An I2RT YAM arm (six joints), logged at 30 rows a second.
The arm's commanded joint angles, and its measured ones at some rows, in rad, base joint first. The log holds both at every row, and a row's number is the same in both.
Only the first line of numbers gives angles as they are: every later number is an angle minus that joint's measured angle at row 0.
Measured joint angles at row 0:
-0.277 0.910 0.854 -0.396 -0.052 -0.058
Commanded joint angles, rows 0 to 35:
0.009 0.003 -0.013 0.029 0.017 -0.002
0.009 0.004 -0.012 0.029 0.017 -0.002
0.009 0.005 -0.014 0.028 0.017 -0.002
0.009 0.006 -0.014 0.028 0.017 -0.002
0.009 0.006 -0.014 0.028 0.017 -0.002
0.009 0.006 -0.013 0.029 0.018 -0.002
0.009 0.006 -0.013 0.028 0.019 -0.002
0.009 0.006 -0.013 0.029 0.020 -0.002
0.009 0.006 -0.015 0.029 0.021 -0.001
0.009 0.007 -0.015 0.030 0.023 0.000
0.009 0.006 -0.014 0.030 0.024 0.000
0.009 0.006 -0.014 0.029 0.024 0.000
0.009 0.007 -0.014 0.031 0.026 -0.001
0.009 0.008 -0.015 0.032 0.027 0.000
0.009 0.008 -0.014 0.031 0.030 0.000
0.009 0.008 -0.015 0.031 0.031 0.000
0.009 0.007 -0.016 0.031 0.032 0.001
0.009 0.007 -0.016 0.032 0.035 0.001
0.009 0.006 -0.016 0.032 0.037 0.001
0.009 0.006 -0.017 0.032 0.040 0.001
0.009 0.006 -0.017 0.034 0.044 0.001
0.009 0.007 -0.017 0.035 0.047 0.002
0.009 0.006 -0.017 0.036 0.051 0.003
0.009 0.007 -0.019 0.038 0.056 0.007
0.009 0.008 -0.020 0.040 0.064 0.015
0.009 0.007 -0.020 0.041 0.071 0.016
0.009 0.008 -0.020 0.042 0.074 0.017
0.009 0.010 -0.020 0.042 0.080 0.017
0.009 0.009 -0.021 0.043 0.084 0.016
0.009 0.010 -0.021 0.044 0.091 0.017
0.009 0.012 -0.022 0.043 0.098 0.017
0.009 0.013 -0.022 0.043 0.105 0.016
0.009 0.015 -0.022 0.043 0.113 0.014
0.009 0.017 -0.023 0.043 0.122 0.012
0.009 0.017 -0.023 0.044 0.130 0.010
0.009 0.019 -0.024 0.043 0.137 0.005
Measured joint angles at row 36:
0.000 0.014 -0.012 0.017 0.085 0.006
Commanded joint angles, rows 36 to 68:
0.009 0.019 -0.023 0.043 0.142 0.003
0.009 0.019 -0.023 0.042 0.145 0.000
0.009 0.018 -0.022 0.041 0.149 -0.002
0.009 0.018 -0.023 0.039 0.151 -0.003
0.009 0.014 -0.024 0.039 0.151 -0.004
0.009 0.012 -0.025 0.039 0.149 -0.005
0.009 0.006 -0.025 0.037 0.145 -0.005
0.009 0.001 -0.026 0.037 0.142 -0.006
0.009 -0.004 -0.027 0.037 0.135 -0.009
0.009 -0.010 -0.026 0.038 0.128 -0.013
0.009 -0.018 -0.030 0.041 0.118 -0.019
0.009 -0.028 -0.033 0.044 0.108 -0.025
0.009 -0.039 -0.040 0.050 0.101 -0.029
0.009 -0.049 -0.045 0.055 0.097 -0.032
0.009 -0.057 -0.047 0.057 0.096 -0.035
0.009 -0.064 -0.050 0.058 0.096 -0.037
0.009 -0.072 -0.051 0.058 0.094 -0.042
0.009 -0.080 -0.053 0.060 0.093 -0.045
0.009 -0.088 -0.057 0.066 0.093 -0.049
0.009 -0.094 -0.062 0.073 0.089 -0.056
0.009 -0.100 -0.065 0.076 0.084 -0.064
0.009 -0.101 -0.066 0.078 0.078 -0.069
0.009 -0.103 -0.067 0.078 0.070 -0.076
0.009 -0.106 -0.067 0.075 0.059 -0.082
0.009 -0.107 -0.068 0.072 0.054 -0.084
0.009 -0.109 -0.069 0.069 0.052 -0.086
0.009 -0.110 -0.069 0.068 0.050 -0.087
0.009 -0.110 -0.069 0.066 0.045 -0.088
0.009 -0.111 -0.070 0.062 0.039 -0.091
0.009 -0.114 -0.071 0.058 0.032 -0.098
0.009 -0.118 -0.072 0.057 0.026 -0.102
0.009 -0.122 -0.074 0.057 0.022 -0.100
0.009 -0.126 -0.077 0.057 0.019 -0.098
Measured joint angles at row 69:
0.003 -0.098 -0.067 0.041 0.051 -0.083
